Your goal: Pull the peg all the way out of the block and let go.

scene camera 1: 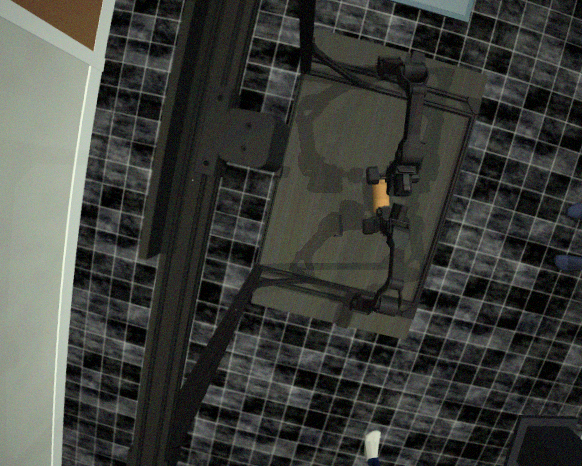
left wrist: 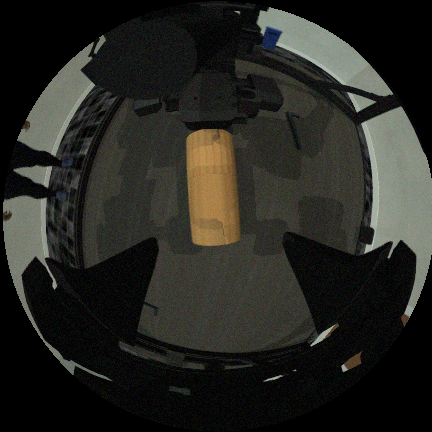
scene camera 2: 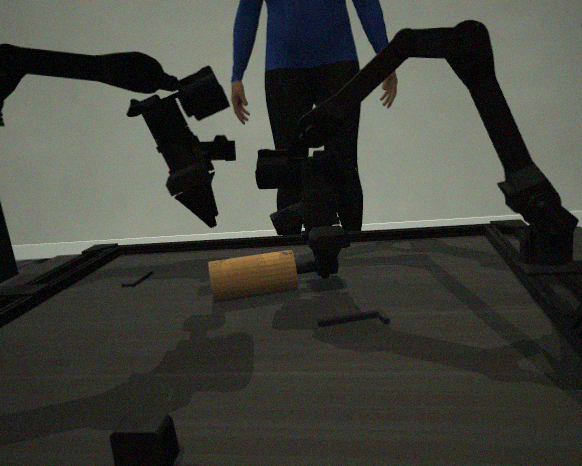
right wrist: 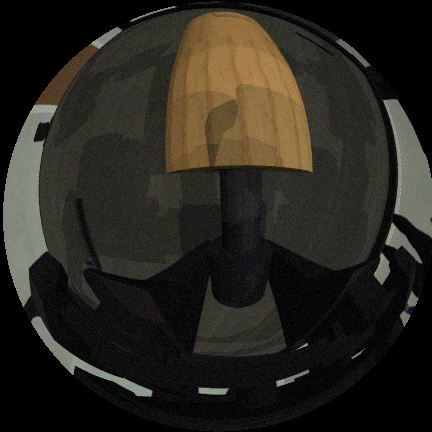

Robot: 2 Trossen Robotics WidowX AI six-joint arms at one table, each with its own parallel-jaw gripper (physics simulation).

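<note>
The wooden cylindrical block lies on its side. The dark peg sticks out of its end nearest my right gripper; the peg's far end is hidden by the block, so its depth does not show. My right gripper is shut on the thicker outer part of the peg, close to the table. My left gripper is open and empty, above the block's other end, not touching it.
A dark L-shaped key lies beside the right gripper. A smaller key lies beyond the block's other end. A dark box-like object stands in front in scene camera 2. A dark frame edges the table.
</note>
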